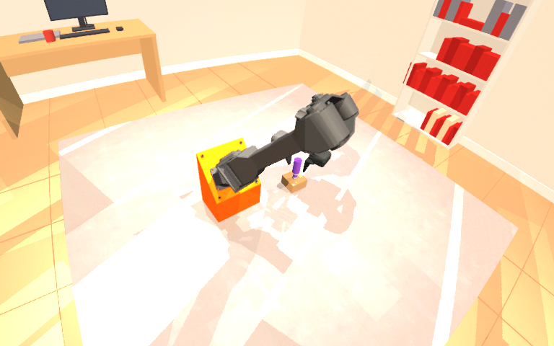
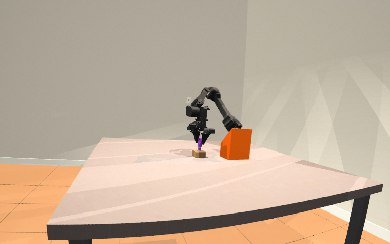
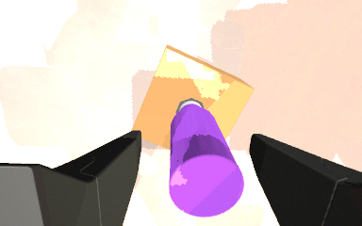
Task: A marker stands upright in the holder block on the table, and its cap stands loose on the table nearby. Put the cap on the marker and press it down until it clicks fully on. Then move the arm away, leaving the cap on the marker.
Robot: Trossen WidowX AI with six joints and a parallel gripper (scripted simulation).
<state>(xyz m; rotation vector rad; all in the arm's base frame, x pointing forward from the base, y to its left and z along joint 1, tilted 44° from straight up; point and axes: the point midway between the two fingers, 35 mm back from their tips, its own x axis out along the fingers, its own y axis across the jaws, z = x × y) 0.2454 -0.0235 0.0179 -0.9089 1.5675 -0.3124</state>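
Now: gripper tip 1 cm below the purple cap. From my gripper tip the other things lie so: tan holder block: 6 cm below.
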